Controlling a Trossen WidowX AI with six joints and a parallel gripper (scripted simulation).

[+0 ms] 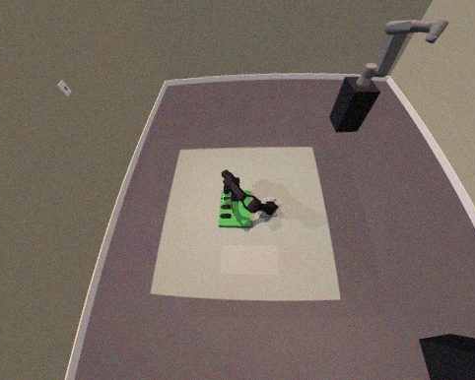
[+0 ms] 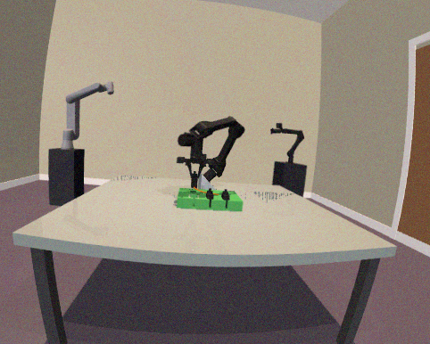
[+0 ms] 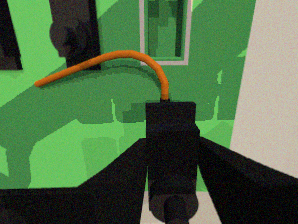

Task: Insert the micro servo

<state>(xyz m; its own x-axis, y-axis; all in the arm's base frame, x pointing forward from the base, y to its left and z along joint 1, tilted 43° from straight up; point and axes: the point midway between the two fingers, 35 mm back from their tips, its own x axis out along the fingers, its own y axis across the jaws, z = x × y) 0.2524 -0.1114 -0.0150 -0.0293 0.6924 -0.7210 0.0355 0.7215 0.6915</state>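
Right now my gripper tip is 10 cm above the deck, 8 cm to the right of it and 2 cm past it.
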